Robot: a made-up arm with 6 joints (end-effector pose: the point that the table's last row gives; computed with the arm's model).
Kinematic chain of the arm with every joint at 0, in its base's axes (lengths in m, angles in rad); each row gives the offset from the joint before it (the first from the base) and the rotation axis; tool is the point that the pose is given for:
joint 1: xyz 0 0 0.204 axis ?
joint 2: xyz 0 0 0 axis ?
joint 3: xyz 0 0 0.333 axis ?
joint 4: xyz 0 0 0 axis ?
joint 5: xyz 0.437 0 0 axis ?
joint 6: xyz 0 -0.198 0 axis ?
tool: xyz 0 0 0
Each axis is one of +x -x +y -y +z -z.
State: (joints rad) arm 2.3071 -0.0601 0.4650 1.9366 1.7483 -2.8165
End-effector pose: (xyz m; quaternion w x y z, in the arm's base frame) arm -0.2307 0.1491 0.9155 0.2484 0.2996 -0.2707 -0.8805
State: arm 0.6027 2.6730 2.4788 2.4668 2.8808 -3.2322
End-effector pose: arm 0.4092 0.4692 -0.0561 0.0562 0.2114 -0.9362 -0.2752
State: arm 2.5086 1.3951 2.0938 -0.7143 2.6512 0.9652
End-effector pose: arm -0.5129 0.5619 0.4440 0.6562 0.7247 -0.0073 -0.2101
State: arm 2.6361 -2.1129 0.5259 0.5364 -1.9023 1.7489
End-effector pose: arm 0.7097 -0.1983 0.1541 0.5608 -0.0802 -0.5790 0.5864
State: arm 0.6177 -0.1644 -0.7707 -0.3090 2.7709 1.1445
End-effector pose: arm 0.3296 0.0028 0.2340 0.5447 -0.0559 -0.7009 -0.4570
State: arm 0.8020 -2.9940 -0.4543 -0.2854 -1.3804 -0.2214
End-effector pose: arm -0.1260 -0.4035 0.1680 0.6889 0.2395 -0.4679 0.4991
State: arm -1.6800 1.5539 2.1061 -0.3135 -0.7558 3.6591
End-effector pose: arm -0.2676 -0.7121 0.3869 0.0337 0.7427 -0.6525 -0.1466
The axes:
joint 1: +z
joint 2: +y
joint 3: -y
joint 4: -x
joint 5: -y
joint 6: -x

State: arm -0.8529 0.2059 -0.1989 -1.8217 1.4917 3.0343
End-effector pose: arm 0.2963 -0.2646 0.1816 0.2992 -0.1965 0.7745 -0.5215
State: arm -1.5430 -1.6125 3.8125 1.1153 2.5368 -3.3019
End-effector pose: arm -0.0846 -0.0899 -0.0243 0.3292 0.8012 0.0212 0.4992
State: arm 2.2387 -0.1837 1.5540 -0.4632 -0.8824 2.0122
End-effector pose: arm 0.1677 0.0734 0.9770 0.4286 0.0504 -0.8207 0.3745
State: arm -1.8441 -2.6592 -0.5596 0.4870 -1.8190 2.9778
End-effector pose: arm -0.0457 0.4853 0.2396 0.0198 0.4058 -0.8849 0.2279
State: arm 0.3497 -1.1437 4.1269 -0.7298 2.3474 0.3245
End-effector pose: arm -0.1219 -0.2015 -0.0986 0.7840 -0.0652 -0.5328 -0.3118
